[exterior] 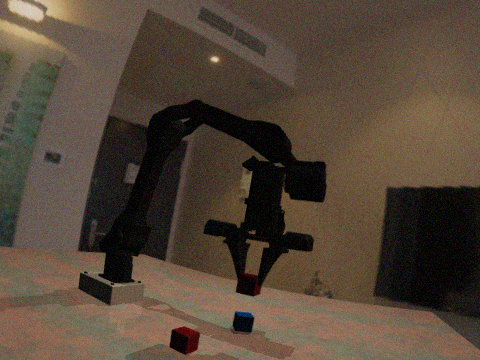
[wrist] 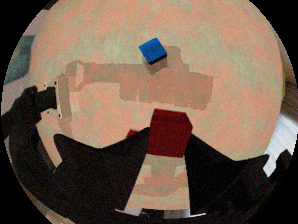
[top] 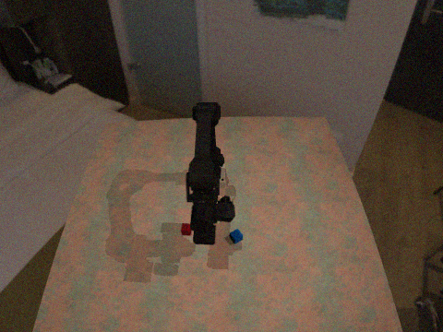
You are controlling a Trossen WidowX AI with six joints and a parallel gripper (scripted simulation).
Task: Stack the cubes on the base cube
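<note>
Right now the blue cube is 30 mm behind my gripper tip, 90 mm to the left of it and 100 mm below it.
</note>
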